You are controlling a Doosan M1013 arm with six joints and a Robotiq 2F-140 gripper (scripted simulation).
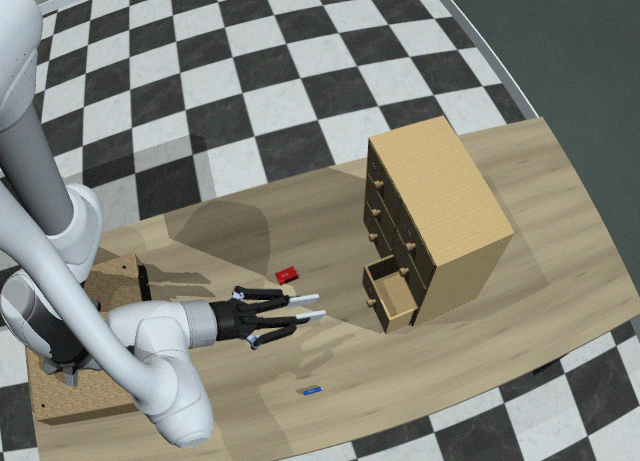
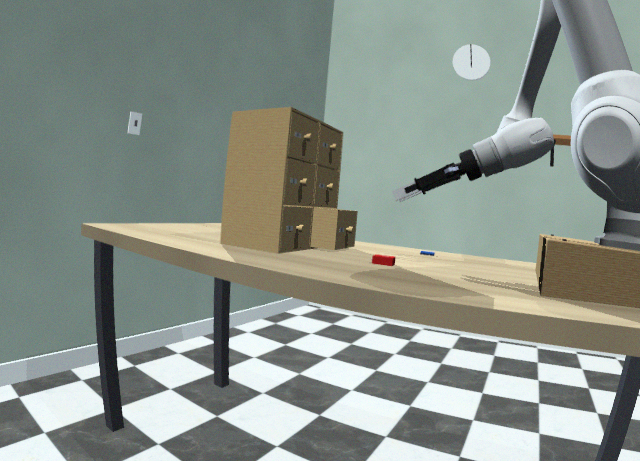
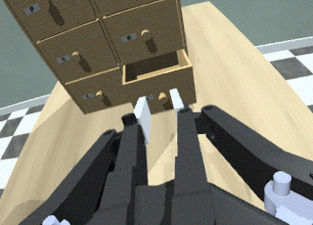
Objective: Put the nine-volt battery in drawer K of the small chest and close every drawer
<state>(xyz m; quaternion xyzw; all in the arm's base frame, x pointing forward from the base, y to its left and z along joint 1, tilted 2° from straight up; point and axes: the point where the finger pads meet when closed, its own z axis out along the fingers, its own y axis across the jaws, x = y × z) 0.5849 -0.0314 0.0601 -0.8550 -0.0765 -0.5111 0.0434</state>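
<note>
My hand is 2 cm past the red nine-volt battery, 15 cm to the right of it and 16 cm above it. Also, from my hand: small blue object: 2 cm behind, 14 cm to the right, 16 cm below; then drawer: 23 cm ahead, 4 cm to the left, 14 cm below.
</note>
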